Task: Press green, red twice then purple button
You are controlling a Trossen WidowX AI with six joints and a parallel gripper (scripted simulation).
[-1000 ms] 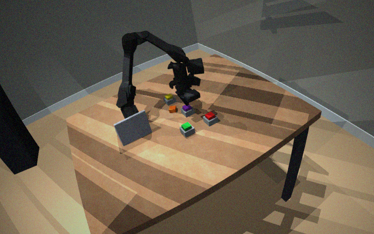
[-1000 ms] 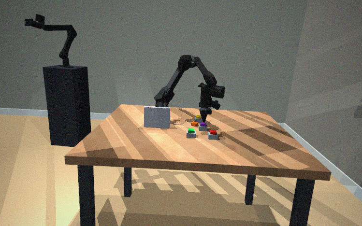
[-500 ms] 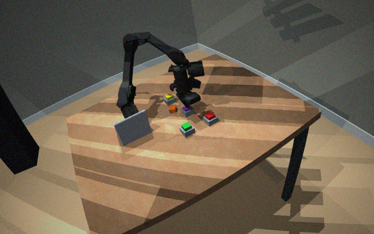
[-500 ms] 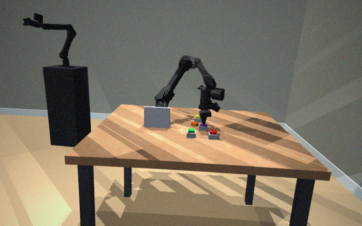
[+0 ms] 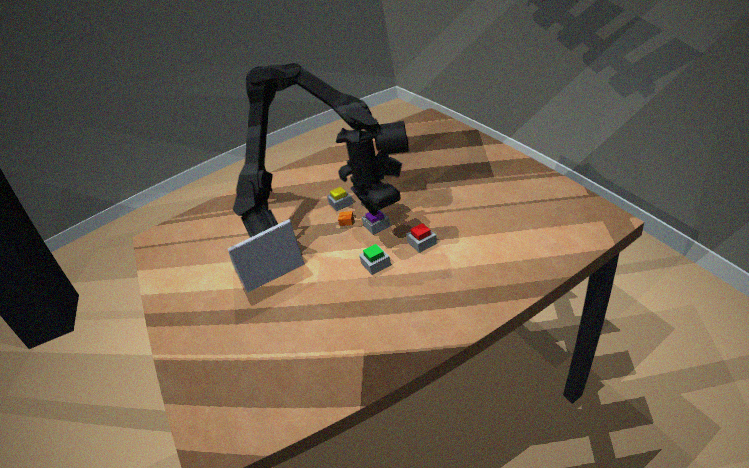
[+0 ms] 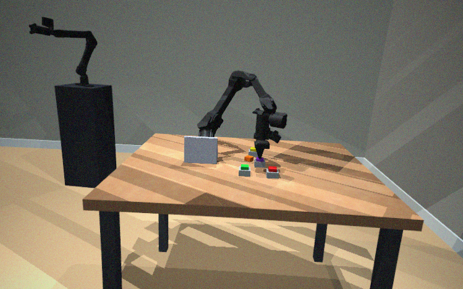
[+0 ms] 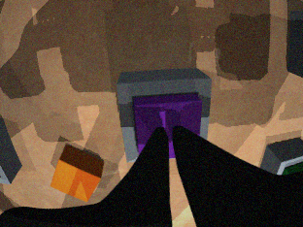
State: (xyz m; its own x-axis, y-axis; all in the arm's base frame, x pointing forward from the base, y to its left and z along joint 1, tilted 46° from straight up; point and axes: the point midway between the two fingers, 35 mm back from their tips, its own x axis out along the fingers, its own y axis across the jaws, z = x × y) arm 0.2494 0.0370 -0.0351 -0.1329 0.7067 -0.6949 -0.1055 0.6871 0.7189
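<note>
Now: gripper tip 10 mm above the purple button. The rest, counted from my gripper tip: green button (130 mm to the right, 60 mm behind); then small orange block (60 mm to the left, 50 mm behind, 30 mm below); then red button (120 mm to the right, 60 mm ahead).
</note>
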